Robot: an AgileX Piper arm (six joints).
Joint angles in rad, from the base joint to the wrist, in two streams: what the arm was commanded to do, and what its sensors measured. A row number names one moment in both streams.
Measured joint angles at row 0:
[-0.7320, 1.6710, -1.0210, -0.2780, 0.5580, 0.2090]
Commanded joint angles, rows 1 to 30:
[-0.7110, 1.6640, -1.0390, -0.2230, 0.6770, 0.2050]
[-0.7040, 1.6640, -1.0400, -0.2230, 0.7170, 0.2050]
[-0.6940, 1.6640, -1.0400, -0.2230, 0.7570, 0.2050]
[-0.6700, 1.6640, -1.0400, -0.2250, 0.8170, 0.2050]
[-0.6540, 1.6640, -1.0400, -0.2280, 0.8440, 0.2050]
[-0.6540, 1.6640, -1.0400, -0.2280, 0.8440, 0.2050]
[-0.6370, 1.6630, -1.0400, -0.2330, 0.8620, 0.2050]
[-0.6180, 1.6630, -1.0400, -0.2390, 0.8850, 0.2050]
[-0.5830, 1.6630, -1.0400, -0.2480, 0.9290, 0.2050]
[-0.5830, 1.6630, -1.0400, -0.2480, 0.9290, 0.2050]
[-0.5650, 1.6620, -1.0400, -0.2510, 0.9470, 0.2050]
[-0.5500, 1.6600, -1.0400, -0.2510, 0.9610, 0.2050]
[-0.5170, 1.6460, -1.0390, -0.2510, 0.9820, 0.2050]
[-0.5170, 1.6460, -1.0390, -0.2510, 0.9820, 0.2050]
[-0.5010, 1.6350, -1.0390, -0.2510, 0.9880, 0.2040]
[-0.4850, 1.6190, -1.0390, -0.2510, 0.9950, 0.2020]
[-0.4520, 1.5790, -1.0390, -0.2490, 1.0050, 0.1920]
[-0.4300, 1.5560, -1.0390, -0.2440, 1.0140, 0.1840]
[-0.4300, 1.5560, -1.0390, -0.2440, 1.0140, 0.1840]
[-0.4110, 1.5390, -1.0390, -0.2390, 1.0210, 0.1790]
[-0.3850, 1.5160, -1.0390, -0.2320, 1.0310, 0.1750]
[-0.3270, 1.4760, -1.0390, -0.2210, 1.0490, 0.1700]
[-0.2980, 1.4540, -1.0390, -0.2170, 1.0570, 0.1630]
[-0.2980, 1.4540, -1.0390, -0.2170, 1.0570, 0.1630]
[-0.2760, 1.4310, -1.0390, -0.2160, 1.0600, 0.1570]
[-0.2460, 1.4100, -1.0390, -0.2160, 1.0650, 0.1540]
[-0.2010, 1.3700, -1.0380, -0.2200, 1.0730, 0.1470]
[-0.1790, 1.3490, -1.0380, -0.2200, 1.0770, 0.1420]
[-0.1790, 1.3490, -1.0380, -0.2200, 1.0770, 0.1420]
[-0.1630, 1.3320, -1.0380, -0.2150, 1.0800, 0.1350]
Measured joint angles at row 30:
[-0.2040, 1.3820, -1.0340, -0.2140, 1.0560, 0.1560]
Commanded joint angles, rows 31 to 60:
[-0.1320, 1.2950, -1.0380, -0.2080, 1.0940, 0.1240]
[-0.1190, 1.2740, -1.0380, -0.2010, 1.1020, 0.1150]
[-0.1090, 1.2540, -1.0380, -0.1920, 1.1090, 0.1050]
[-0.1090, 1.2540, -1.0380, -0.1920, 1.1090, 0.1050]
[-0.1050, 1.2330, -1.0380, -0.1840, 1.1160, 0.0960]
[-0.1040, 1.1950, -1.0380, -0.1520, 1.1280, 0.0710]
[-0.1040, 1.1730, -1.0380, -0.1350, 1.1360, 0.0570]
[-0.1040, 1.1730, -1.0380, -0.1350, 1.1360, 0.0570]
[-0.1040, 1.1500, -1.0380, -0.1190, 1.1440, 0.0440]
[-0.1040, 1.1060, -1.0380, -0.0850, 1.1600, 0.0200]
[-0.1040, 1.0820, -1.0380, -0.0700, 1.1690, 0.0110]
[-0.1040, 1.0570, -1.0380, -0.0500, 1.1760, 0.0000]
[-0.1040, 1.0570, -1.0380, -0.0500, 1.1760, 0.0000]
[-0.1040, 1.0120, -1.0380, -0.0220, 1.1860, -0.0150]
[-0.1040, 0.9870, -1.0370, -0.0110, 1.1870, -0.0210]
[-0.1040, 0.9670, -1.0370, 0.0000, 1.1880, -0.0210]
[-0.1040, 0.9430, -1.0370, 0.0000, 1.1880, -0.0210]
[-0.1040, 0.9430, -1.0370, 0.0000, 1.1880, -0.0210]
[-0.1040, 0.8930, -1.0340, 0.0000, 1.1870, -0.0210]
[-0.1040, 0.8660, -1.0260, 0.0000, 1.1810, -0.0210]
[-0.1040, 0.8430, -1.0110, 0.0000, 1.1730, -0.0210]
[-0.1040, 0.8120, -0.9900, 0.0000, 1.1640, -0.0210]
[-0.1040, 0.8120, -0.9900, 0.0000, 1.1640, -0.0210]
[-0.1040, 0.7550, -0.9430, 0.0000, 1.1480, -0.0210]
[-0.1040, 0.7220, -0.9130, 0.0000, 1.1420, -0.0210]
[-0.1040, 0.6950, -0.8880, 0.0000, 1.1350, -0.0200]
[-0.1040, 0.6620, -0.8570, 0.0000, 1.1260, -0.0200]
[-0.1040, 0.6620, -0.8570, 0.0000, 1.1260, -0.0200]
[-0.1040, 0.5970, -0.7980, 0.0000, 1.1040, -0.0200]
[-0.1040, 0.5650, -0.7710, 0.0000, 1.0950, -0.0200]
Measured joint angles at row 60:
[-0.1060, 0.6420, -0.8410, 0.0000, 1.1340, -0.0130]
